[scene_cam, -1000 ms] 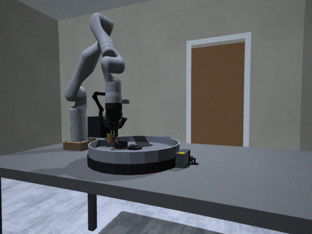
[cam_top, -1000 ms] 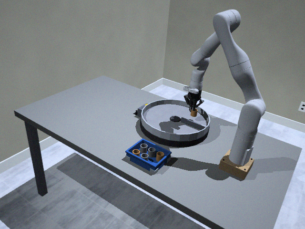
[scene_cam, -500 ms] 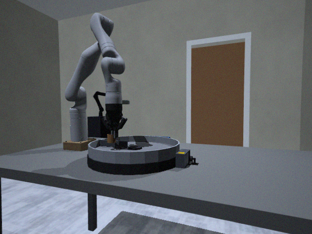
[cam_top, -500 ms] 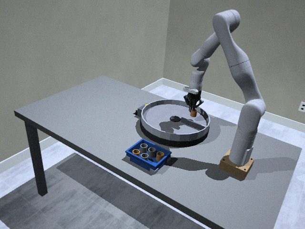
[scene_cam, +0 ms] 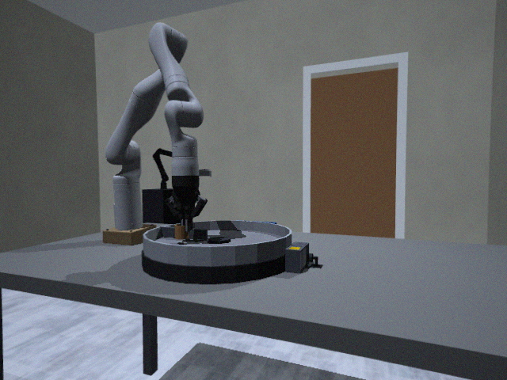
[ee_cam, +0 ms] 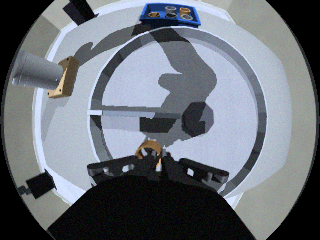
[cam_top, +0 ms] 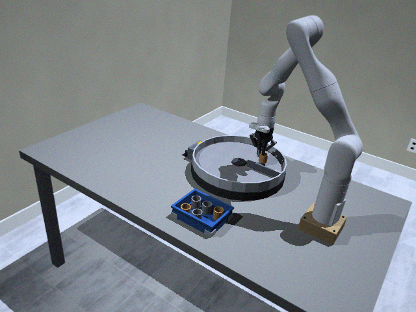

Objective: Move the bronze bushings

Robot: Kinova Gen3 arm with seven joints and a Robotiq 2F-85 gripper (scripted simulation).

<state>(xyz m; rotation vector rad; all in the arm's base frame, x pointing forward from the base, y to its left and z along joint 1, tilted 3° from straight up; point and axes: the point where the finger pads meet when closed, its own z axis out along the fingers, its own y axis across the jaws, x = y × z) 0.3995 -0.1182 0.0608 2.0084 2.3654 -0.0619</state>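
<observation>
Right now my hand is 70 mm to the right of the turntable disc, 60 mm short of it and 50 mm above it.
</observation>
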